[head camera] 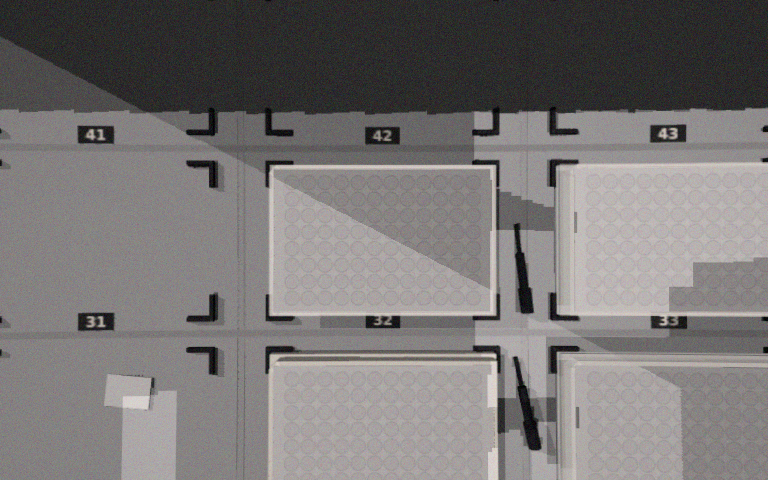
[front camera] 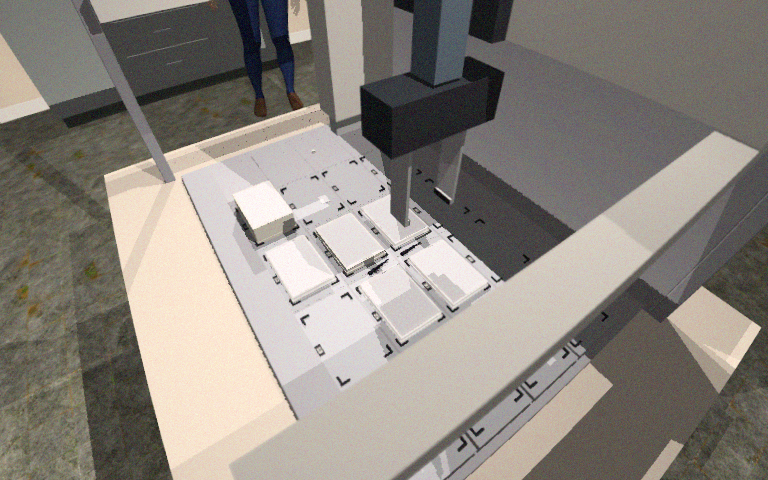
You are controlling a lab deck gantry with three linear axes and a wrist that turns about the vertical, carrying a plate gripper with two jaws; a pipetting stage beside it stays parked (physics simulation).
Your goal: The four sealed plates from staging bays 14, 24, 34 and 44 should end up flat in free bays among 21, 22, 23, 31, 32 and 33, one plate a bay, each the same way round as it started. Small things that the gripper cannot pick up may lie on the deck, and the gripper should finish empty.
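Places are measured from the robot's base along level axes (x back, y right, z up), in millimetres.
Pixels of known places: gripper, between the fingertips: [front camera: 422,208]; robot's base, origin of its link: [front camera: 237,209].
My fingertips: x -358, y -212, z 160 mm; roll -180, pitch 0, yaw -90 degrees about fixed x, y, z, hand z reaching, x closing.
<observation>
Ahead of a thing's pixels: the offset from my fingertips to its middle. "*": to the spot under its first point.
Four pale plates lie flat in four bays, their long edges along the bays' long sides: one in bay 32 {* dx +148, dy -37, dz -146 mm} [front camera: 385,213] [head camera: 382,240], one in bay 33 {* dx -38, dy -42, dz -145 mm} [front camera: 447,271] [head camera: 662,226], one in bay 22 {* dx +123, dy +60, dz -146 mm} [front camera: 351,240] [head camera: 382,424] and one in bay 23 {* dx -49, dy +66, dz -146 mm} [front camera: 402,305] [head camera: 628,430]. In the head view the right plates and the lower plates are partly cut off. My gripper [front camera: 423,210] is open and empty, with its jaws wide apart above the bay 32 plate. The jaws do not show in the head view.
Two thin black tools {dx +50, dy -29, dz -157 mm} [head camera: 524,271] {dx +49, dy +47, dz -157 mm} [head camera: 527,404] lie between the plate columns. A small white piece {dx +275, dy +41, dz -159 mm} [front camera: 323,199] [head camera: 128,391] lies in bay 21. A tall white block {dx +294, dy +169, dz -139 mm} [front camera: 263,206] and another pale plate {dx +130, dy +169, dz -153 mm} [front camera: 300,268] stand on the left. A beige beam [front camera: 481,333] hides the near deck.
</observation>
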